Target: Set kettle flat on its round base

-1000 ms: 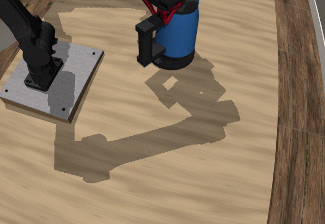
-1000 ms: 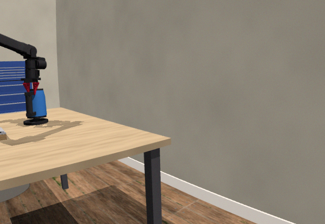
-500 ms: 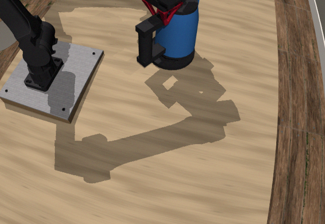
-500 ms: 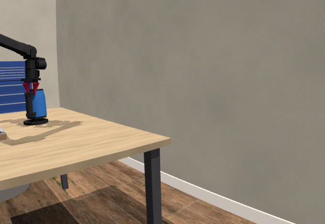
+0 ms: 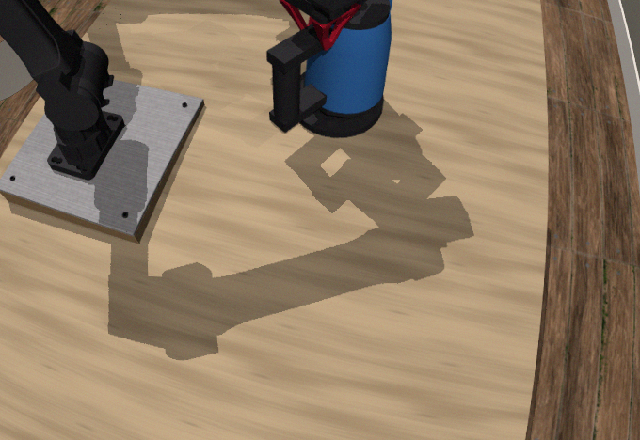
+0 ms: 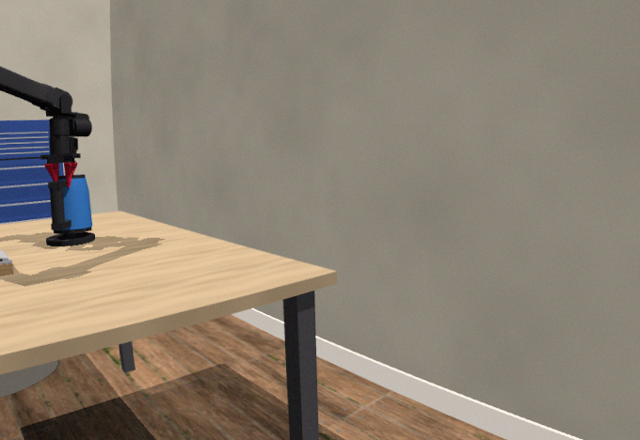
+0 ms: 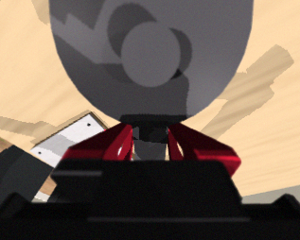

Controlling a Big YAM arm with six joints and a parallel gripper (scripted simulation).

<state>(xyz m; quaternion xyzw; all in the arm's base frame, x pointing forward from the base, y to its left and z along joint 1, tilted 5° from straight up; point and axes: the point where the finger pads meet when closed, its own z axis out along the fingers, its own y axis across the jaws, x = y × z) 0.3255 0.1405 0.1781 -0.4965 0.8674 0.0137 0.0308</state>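
Right now my hand is 6 cm above the blue kettle, 3 cm to the right of it and 1 cm short of it. From my hand the other things lie so: black round base: 17 cm below, 5 cm to the left, 2 cm ahead.
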